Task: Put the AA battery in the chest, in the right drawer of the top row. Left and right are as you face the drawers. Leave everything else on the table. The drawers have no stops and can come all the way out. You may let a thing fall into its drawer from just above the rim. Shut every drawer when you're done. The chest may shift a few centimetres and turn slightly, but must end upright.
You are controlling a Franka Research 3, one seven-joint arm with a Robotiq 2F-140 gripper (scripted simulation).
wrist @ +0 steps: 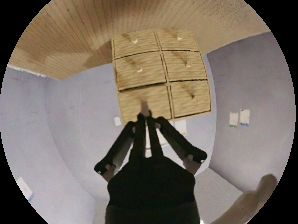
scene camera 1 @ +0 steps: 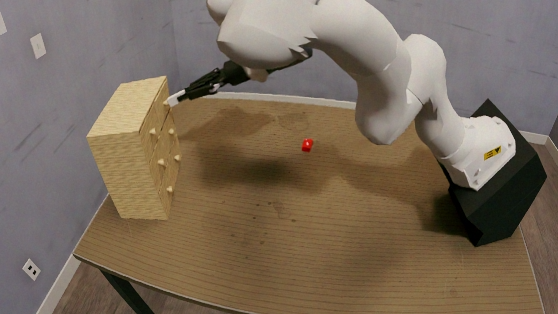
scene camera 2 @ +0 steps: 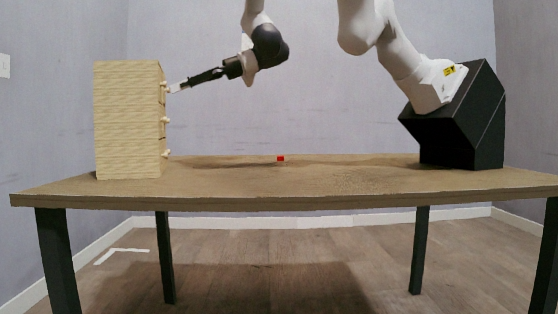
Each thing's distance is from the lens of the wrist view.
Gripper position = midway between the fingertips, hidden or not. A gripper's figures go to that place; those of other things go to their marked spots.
my gripper [wrist: 145,106]: 0.21 m
drawer [wrist: 157,97]: 0.23 m
drawer [wrist: 149,70]: 0.25 m
drawer [wrist: 183,96]: 0.26 m
